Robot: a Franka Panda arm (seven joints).
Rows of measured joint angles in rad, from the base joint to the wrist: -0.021 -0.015 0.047 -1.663 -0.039 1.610 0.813; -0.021 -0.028 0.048 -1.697 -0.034 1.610 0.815; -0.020 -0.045 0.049 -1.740 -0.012 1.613 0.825; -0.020 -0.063 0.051 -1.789 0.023 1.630 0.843; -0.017 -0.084 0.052 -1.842 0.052 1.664 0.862; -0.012 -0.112 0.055 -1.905 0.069 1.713 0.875; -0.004 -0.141 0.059 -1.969 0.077 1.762 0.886; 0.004 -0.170 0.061 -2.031 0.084 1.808 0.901; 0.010 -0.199 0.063 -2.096 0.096 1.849 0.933; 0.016 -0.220 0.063 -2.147 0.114 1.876 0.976; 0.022 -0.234 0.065 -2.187 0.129 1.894 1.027; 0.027 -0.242 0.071 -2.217 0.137 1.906 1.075; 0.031 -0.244 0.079 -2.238 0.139 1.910 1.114; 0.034 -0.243 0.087 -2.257 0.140 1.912 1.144; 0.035 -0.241 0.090 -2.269 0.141 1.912 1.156; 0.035 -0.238 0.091 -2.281 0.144 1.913 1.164; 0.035 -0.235 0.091 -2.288 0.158 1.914 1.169; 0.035 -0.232 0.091 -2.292 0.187 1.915 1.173; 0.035 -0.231 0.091 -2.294 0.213 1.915 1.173; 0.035 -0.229 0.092 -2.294 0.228 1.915 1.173
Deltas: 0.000 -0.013 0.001 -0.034 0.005 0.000 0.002; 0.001 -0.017 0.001 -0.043 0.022 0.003 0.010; 0.000 -0.018 0.002 -0.049 0.035 0.017 0.018; 0.003 -0.021 0.001 -0.053 0.029 0.034 0.019; 0.005 -0.028 0.003 -0.063 0.017 0.049 0.013; 0.008 -0.029 0.004 -0.064 0.008 0.049 0.011; 0.008 -0.029 0.002 -0.062 0.007 0.046 0.015; 0.006 -0.029 0.002 -0.065 0.012 0.041 0.032; 0.006 -0.021 0.000 -0.051 0.018 0.027 0.043; 0.006 -0.014 0.002 -0.040 0.015 0.018 0.051; 0.005 -0.008 0.006 -0.030 0.008 0.012 0.048; 0.004 -0.002 0.008 -0.021 0.002 0.004 0.039; 0.003 0.001 0.008 -0.019 0.001 0.002 0.030; 0.001 0.002 0.003 -0.012 0.001 0.000 0.012; 0.000 0.003 0.001 -0.012 0.003 0.001 0.008; 0.000 0.003 0.000 -0.007 0.014 0.001 0.005; 0.000 0.003 0.000 -0.004 0.029 0.001 0.004; 0.000 0.001 0.000 -0.002 0.026 0.000 0.000; 0.000 0.002 0.001 0.000 0.015 0.000 0.000
